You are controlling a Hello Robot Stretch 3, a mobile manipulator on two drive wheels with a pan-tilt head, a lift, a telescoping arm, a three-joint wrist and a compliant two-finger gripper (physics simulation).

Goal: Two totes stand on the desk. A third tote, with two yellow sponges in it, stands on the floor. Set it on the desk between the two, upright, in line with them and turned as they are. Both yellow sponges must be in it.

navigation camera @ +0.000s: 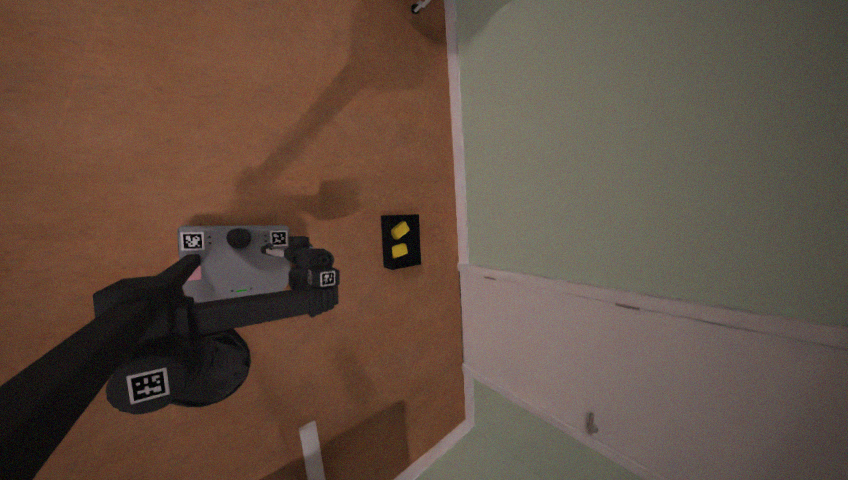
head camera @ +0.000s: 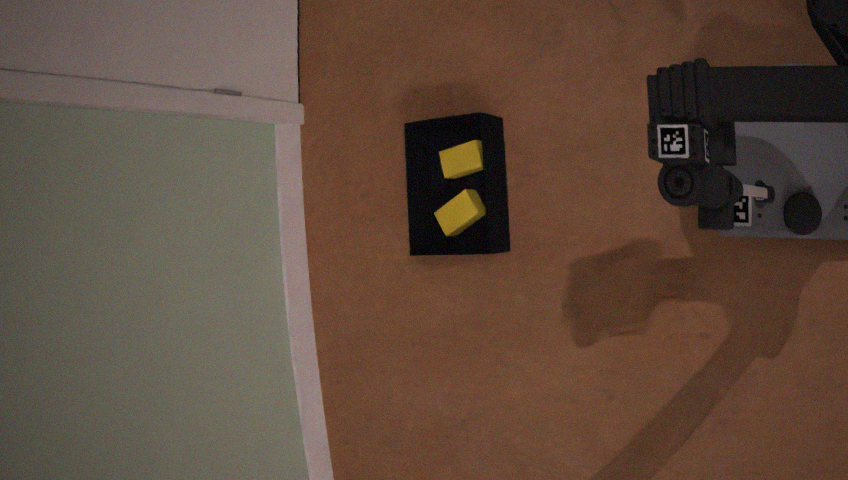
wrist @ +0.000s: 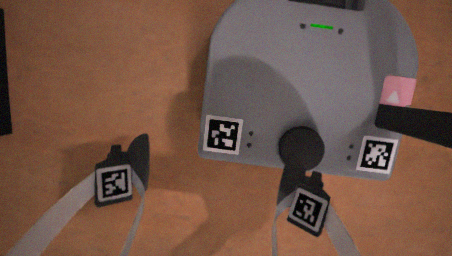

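Observation:
The black tote (head camera: 422,184) (navigation camera: 414,237) stands upright on the floor near the wall. Part of what seems to be its dark side (wrist: 4,85) shows at the left edge of the wrist view. Two yellow sponges lie apart inside it: one sponge (head camera: 461,159) (navigation camera: 399,250) and a more turned one (head camera: 460,212) (navigation camera: 400,230). My gripper (wrist: 216,163) is open, with floor and part of my base visible between and beyond the fingers. It is off to the side of the tote, over or beside my base. The fingertips are largely hidden in the head view. The desk and its two totes do not show.
My grey base (head camera: 785,154) (navigation camera: 238,267) (wrist: 310,75) is beside the wrist. A green wall (head camera: 142,267) (navigation camera: 624,148) with a pale baseboard (head camera: 291,267) runs behind the tote. A pale door (navigation camera: 553,356) adjoins it. A white bar (navigation camera: 311,449) shows at the navigation view's bottom.

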